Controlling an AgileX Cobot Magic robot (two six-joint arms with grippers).
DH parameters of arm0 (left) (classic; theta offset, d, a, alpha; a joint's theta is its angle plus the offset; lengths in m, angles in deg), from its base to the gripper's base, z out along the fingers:
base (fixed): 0 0 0 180
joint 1: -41.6 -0.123 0 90
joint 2: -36.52 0 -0.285 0
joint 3: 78.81 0 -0.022 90
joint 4: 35.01 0.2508 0 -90
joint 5: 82.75 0 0.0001 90
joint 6: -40.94 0.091 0 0
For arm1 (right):
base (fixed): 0 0 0 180
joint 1: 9.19 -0.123 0 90
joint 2: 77.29 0 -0.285 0
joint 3: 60.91 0 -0.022 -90
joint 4: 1.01 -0.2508 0 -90
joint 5: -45.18 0 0.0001 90
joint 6: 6.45 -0.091 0 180
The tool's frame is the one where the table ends.
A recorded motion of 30 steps. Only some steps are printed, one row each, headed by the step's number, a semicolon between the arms.
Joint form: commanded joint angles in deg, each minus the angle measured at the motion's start. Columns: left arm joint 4, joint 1, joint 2, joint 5, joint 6, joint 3; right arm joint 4, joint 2, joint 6, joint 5, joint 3, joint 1.
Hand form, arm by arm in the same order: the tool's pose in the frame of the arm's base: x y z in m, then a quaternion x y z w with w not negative. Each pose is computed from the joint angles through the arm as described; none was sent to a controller.
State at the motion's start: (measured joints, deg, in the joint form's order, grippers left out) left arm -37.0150 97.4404 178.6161 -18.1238 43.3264 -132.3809; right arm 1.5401 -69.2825 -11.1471 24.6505 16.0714 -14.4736
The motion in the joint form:
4: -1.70 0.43 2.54 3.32 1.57 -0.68; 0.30 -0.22 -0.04 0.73 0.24 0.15
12: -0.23 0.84 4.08 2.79 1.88 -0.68; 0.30 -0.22 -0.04 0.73 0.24 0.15
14: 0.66 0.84 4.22 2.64 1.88 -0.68; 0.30 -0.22 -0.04 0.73 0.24 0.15
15: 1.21 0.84 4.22 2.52 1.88 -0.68; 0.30 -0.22 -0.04 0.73 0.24 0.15
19: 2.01 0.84 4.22 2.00 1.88 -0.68; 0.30 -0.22 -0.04 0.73 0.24 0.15
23: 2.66 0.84 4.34 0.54 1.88 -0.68; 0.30 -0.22 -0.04 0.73 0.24 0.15
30: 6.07 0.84 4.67 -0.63 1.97 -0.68; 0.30 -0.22 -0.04 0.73 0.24 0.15
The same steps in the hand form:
4: 0.2825 -0.4329 0.2238 0.48707 0.85233 -0.11128 0.15465; 0.0534 0.0033 0.1820 -0.01614 0.79204 0.03160 0.60944
12: 0.2830 -0.4365 0.2101 0.49526 0.84983 -0.09627 0.15243; 0.0534 0.0033 0.1820 -0.01614 0.79204 0.03160 0.60944
14: 0.2843 -0.4361 0.2089 0.49670 0.84910 -0.08950 0.15588; 0.0534 0.0033 0.1820 -0.01614 0.79204 0.03160 0.60944
15: 0.2851 -0.4358 0.2089 0.49751 0.84846 -0.08575 0.15888; 0.0534 0.0033 0.1820 -0.01614 0.79204 0.03160 0.60944
19: 0.2865 -0.4358 0.2092 0.49840 0.84700 -0.08161 0.16590; 0.0534 0.0033 0.1820 -0.01614 0.79204 0.03160 0.60944
23: 0.2886 -0.4373 0.2090 0.49841 0.84439 -0.08173 0.17863; 0.0534 0.0033 0.1820 -0.01614 0.79204 0.03160 0.60944
30: 0.2938 -0.4364 0.2069 0.50440 0.83847 -0.05884 0.19773; 0.0534 0.0033 0.1820 -0.01614 0.79204 0.03160 0.60944

